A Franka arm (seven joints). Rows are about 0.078 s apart.
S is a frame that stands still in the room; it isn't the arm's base.
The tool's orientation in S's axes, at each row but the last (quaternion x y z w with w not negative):
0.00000, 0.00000, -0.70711, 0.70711
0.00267, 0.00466, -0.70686, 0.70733
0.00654, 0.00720, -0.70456, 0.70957
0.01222, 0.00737, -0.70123, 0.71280
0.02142, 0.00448, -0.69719, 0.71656
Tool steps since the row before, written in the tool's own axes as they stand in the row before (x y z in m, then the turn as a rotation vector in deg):
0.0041, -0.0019, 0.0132, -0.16, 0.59, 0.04
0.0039, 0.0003, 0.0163, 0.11, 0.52, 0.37
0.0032, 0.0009, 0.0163, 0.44, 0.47, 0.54
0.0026, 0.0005, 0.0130, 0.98, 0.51, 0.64
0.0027, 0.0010, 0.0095, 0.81, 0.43, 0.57
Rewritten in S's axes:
-0.0019, -0.0041, 0.0132, 0.59, 0.16, 0.04
0.0003, -0.0041, 0.0163, 0.52, -0.11, 0.37
0.0009, -0.0035, 0.0162, 0.47, -0.45, 0.53
0.0005, -0.0030, 0.0129, 0.52, -0.99, 0.62
0.0009, -0.0030, 0.0094, 0.44, -0.82, 0.55

